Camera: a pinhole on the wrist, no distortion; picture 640 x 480 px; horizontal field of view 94.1 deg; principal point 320.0 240.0 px. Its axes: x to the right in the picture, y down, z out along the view. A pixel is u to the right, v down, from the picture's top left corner.
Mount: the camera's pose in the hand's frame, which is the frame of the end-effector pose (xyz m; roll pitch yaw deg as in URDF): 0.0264 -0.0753 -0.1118 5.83 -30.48 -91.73
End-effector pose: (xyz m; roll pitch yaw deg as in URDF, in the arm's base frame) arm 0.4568 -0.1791 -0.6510 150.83 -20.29 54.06
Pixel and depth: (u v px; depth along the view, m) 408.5 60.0 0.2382
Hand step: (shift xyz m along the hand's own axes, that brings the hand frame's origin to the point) -0.1393 -0.0185 0.1157
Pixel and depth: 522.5 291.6 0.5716
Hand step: 0.0656 -0.1178 0.5840
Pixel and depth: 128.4 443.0 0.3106
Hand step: 0.2156 0.2590 0.0717
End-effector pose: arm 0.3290 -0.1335 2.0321 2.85 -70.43 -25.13
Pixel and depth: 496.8 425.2 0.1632
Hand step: 0.1108 -0.0737 0.0861
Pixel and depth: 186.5 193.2 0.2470
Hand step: -0.0307 0.1446 0.0404
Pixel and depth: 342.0 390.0 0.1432
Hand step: 0.0856 -0.0102 0.0226
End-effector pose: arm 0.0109 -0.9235 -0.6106 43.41 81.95 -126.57
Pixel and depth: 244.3 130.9 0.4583
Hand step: -0.1773 0.2540 0.2074
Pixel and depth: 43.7 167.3 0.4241
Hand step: -0.1030 0.4765 0.0432
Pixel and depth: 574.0 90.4 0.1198
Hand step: -0.0465 -0.1038 0.0375
